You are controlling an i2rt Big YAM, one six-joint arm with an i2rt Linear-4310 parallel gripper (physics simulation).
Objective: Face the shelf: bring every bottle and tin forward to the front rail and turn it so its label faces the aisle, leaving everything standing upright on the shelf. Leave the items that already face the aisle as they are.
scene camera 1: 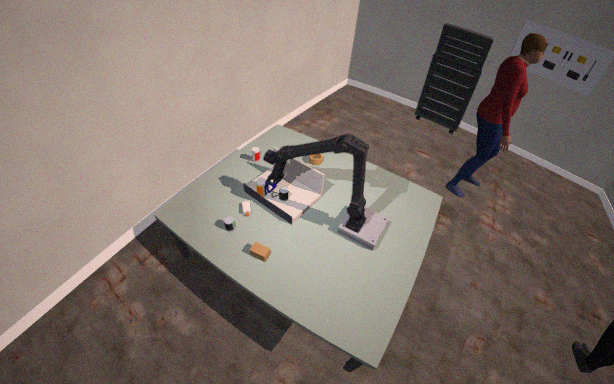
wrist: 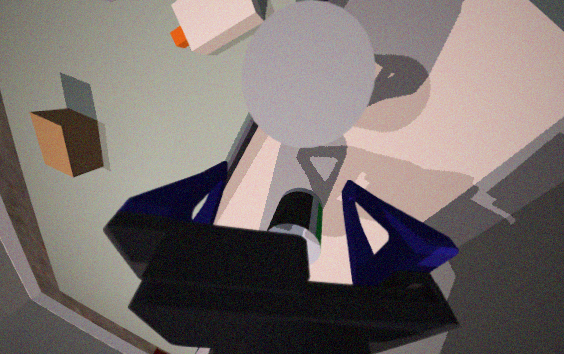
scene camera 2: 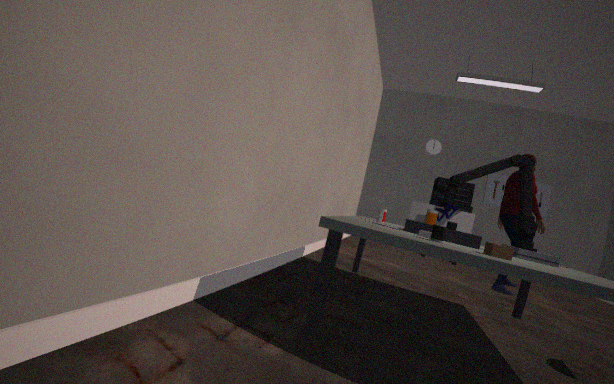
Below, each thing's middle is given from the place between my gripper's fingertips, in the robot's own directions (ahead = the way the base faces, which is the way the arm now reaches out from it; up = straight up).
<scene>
My hand is 9 cm to the left of the white shelf (scene camera 1: 305, 184), 2 cm past it and 2 cm above it. The rest, counted from my hand: dark front rail (scene camera 2: 453, 236): 8 cm below, 6 cm to the left; then white bottle with orange cap (wrist: 204, 34): 15 cm to the left, 9 cm below, 8 cm ahead; then shelf floor (scene camera 1: 301, 198): 9 cm below, 8 cm to the right, 2 cm behind.
</scene>
